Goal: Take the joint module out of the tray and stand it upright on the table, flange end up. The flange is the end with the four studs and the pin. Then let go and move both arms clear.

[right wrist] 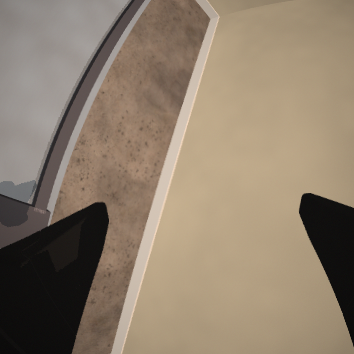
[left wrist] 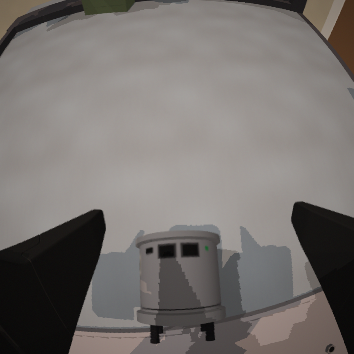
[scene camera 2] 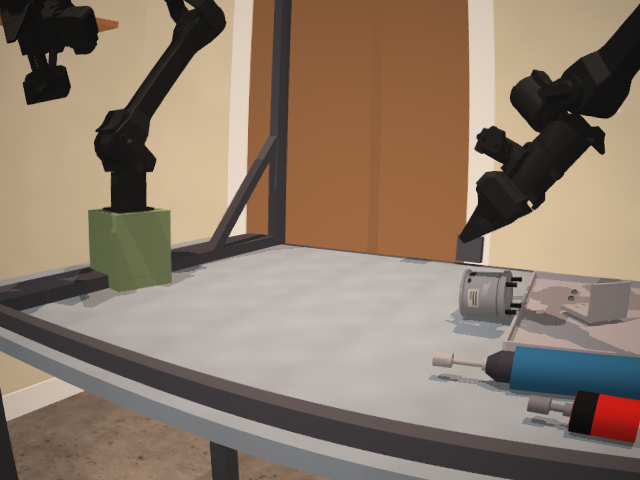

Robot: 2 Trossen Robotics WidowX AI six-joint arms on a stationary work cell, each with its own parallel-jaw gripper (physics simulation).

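Frame: origin at the left arm's base, x left, y back, z up, level; metres.
Where they show: left gripper, fingertip midpoint: [left wrist: 201,216] [scene camera 2: 471,235]; right gripper, fingertip midpoint: [right wrist: 208,208] [scene camera 2: 20,73]; right arm's base, origin of the base link: [scene camera 2: 128,210].
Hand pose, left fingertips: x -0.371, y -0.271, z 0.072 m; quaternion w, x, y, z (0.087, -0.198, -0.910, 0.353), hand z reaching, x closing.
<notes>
Each offset is from my left fingertips to the top centre of the thing. "spot": to the spot under its first point.
The joint module @(dx +0.024, dy +0.029, dz -0.039 m) [scene camera 2: 484,294] [left wrist: 180,280], a light grey cylinder, lies on its side on the table, close to the tray's left edge in scene camera 2. Its black studs and pin point right, towards the tray @(spot: dx +0.117, dy +0.040, dz -0.097 m) [scene camera 2: 511,334] [left wrist: 107,341]; whether they touch the rim cannot be told. My left gripper [scene camera 2: 462,238] [left wrist: 201,216] is open and empty, tilted, above and behind the module. The module shows low between its fingers in the left wrist view, apart from them. My right gripper [scene camera 2: 46,88] [right wrist: 208,208] is open and empty, high at the upper left of scene camera 2.
In scene camera 2, an angled bracket [scene camera 2: 608,302] stands in the tray. A blue tool @(spot: dx +0.291, dy +0.061, dz -0.076 m) [scene camera 2: 573,370] and a red and black tool @(dx +0.352, dy +0.054, dz -0.072 m) [scene camera 2: 615,415] lie in front of the tray. A green block @(dx -0.079, dy -0.511, dz +0.009 m) [scene camera 2: 139,250] [left wrist: 107,6] carries an arm at the far left. A dark frame post [scene camera 2: 279,118] rises behind.
</notes>
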